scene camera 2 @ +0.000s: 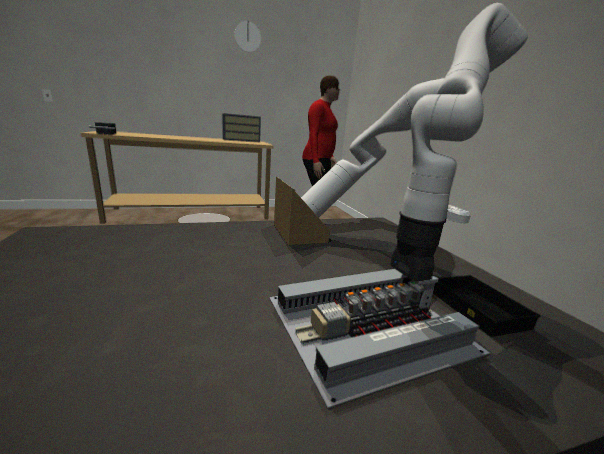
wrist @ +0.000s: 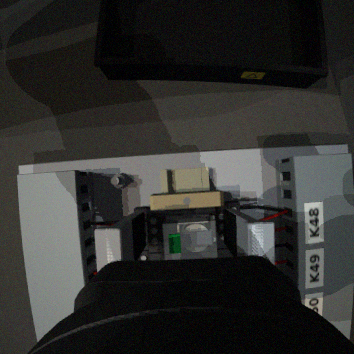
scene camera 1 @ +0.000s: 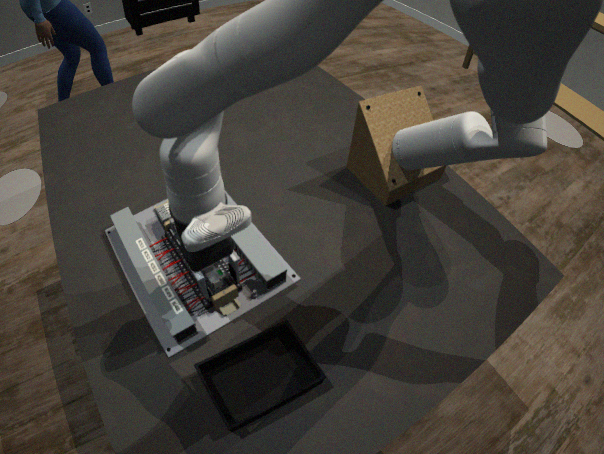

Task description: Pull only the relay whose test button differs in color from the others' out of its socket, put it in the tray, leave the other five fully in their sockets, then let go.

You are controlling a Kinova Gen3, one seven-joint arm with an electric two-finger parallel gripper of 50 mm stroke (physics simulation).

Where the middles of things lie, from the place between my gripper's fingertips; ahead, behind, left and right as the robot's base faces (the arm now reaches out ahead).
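The clear-cased relay (wrist: 185, 236) is 1 cm above my hand. There's a beige end bracket (wrist: 201, 198) too, 1 cm below my hand and 2 cm to the left of it. And the grey panel (scene camera 1: 208, 321) sits 3 cm below my hand, 3 cm ahead of it and 11 cm to the right of it. Going by their middles, the grey panel is the farthest from my hand of the things named here.
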